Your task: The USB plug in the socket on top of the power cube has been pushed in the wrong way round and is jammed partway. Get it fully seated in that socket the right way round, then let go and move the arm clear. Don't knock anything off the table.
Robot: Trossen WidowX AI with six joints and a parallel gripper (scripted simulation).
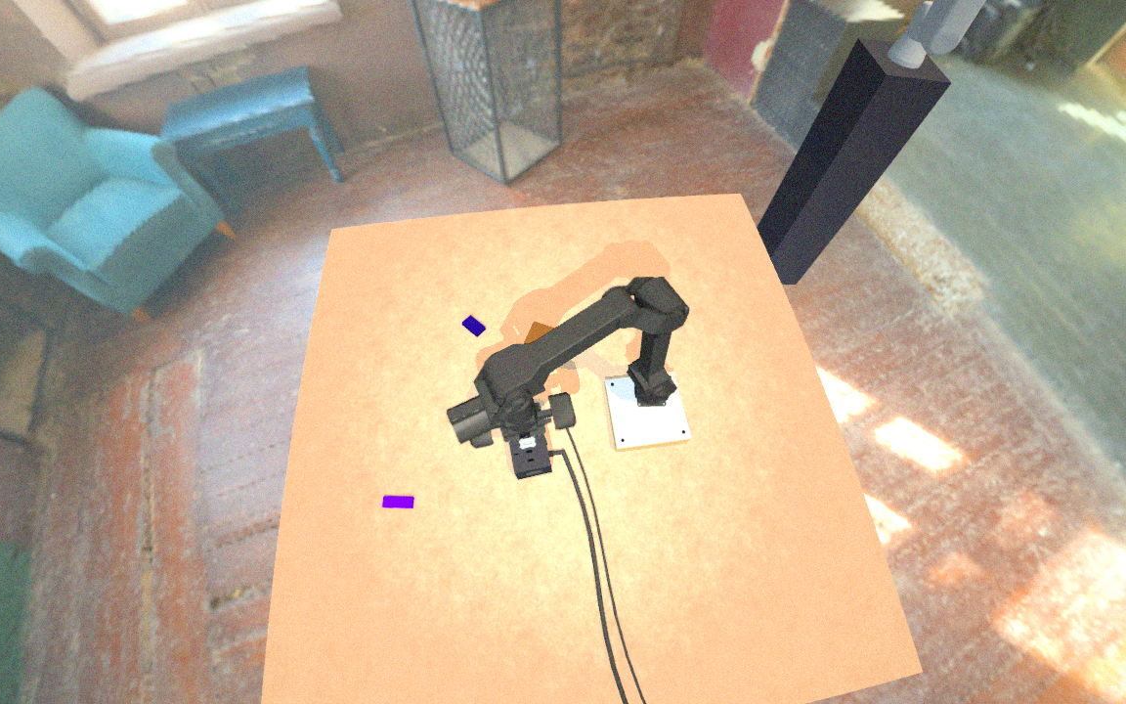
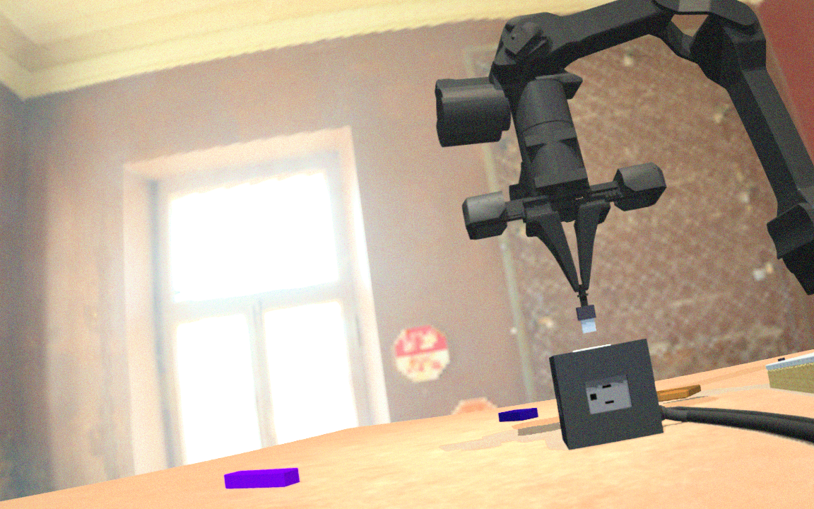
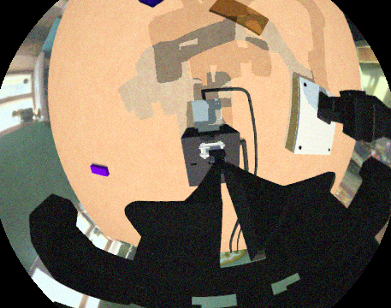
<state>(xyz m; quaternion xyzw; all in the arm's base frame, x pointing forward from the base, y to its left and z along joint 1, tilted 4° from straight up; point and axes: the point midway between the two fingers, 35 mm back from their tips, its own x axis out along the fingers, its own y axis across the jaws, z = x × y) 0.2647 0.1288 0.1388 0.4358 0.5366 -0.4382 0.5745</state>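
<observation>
Right now the USB plug is 2 cm below my gripper tip. From my gripper tip the other things lie so: orange-brown slab 4 cm behind, 28 cm to the right, 13 cm below; then dark blue block 16 cm ahead, 31 cm to the right, 12 cm below.
</observation>
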